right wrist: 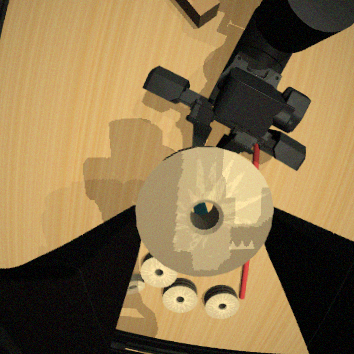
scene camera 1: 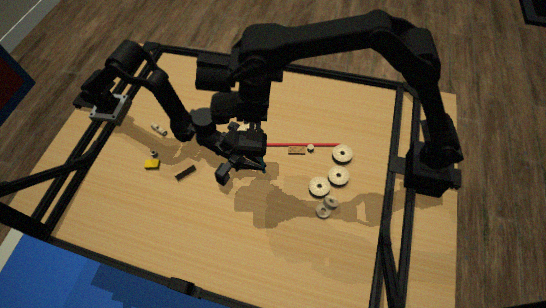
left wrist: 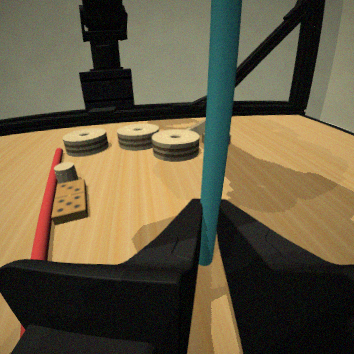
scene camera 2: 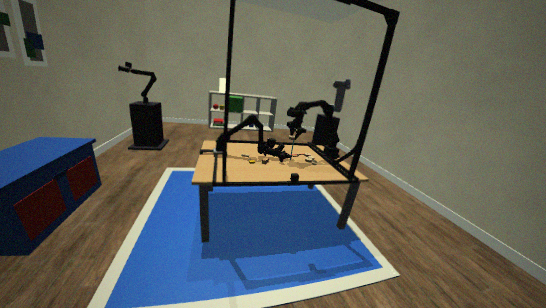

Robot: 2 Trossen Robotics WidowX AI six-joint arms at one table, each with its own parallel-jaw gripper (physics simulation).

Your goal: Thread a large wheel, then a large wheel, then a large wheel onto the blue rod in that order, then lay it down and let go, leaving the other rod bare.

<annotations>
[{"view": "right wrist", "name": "left gripper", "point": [190, 180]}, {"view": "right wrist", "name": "right gripper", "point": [201, 213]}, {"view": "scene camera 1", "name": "left gripper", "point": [265, 167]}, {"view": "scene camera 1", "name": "right gripper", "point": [251, 136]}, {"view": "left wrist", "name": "left gripper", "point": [207, 206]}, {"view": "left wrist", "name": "blue rod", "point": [224, 29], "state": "gripped by the left gripper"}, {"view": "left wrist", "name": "red rod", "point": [40, 244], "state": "on the table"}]
</annotations>
